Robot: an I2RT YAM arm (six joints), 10 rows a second.
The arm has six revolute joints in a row. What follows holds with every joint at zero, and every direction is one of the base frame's. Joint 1 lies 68 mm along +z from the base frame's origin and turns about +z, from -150 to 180 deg. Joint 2 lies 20 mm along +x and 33.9 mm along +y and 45.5 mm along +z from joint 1 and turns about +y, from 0 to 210 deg. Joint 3 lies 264 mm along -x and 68.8 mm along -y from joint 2 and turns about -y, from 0 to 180 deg. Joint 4 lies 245 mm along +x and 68.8 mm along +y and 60 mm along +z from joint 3 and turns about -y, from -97 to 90 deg. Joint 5 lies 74 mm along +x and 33.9 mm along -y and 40.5 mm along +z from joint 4 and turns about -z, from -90 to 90 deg. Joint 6 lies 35.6 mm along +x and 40.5 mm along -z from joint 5 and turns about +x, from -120 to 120 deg. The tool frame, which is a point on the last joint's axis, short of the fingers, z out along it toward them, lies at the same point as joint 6; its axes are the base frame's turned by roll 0, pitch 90 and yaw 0 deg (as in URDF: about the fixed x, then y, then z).
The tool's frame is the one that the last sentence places.
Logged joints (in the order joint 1, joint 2, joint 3, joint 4, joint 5, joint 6), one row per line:
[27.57 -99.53 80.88 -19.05 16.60 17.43]
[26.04 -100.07 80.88 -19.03 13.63 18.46]
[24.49 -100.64 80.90 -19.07 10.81 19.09]
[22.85 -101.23 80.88 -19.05 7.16 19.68]
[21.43 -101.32 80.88 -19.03 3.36 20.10]
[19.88 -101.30 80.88 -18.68 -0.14 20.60]
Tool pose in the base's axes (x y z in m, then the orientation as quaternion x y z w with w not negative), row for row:
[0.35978 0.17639 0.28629 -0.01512 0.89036 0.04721 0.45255]
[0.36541 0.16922 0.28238 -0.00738 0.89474 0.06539 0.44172]
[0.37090 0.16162 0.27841 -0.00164 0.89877 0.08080 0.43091]
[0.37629 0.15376 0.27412 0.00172 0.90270 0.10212 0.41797]
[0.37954 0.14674 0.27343 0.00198 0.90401 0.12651 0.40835]
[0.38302 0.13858 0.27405 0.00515 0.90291 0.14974 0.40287]
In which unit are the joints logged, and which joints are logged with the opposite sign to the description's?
The joints are logged in degrees. Opposite sign: joint 2.
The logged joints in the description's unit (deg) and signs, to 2 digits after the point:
[27.57 99.53 80.88 -19.05 16.60 17.43]
[26.04 100.07 80.88 -19.03 13.63 18.46]
[24.49 100.64 80.90 -19.07 10.81 19.09]
[22.85 101.23 80.88 -19.05 7.16 19.68]
[21.43 101.32 80.88 -19.03 3.36 20.10]
[19.88 101.30 80.88 -18.68 -0.14 20.60]

